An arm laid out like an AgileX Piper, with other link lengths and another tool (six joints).
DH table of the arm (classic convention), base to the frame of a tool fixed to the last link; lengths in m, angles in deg. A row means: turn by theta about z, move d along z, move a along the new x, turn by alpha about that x. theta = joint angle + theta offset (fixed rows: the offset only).
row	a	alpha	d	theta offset
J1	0	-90	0.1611	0
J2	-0.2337	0	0	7.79
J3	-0.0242	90	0	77.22
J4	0	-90	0.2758	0
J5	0	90	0	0
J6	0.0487	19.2	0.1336	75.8
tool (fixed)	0	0	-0.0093	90
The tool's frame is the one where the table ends.
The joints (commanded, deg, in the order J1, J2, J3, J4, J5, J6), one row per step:
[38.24, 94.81, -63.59, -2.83, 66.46, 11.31]
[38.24, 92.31, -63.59, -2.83, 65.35, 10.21]
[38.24, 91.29, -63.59, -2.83, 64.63, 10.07]
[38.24, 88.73, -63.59, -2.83, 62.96, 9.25]
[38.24, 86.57, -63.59, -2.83, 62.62, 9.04]
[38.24, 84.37, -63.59, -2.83, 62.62, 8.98]
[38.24, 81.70, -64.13, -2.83, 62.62, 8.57]
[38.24, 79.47, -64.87, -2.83, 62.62, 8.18]
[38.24, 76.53, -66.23, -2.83, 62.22, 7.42]
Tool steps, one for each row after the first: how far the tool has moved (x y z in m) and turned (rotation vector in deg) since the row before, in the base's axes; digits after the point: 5 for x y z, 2 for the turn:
[0.00088, 0.00073, 0.01322, 2.23, -2.77, 1.15]
[0.00088, 0.00073, 0.00546, 1.08, -1.36, 0.17]
[0.00133, 0.00111, 0.01389, 2.56, -3.32, 0.89]
[-0.00074, -0.00057, 0.01162, 1.52, -1.97, 0.22]
[-0.00158, -0.00125, 0.01170, 1.35, -1.73, 0.06]
[-0.00141, -0.00113, 0.01687, 1.90, -2.57, 0.40]
[-0.00119, -0.00097, 0.01562, 1.74, -2.39, 0.37]
[-0.00142, -0.00115, 0.02297, 2.68, -3.83, 0.73]

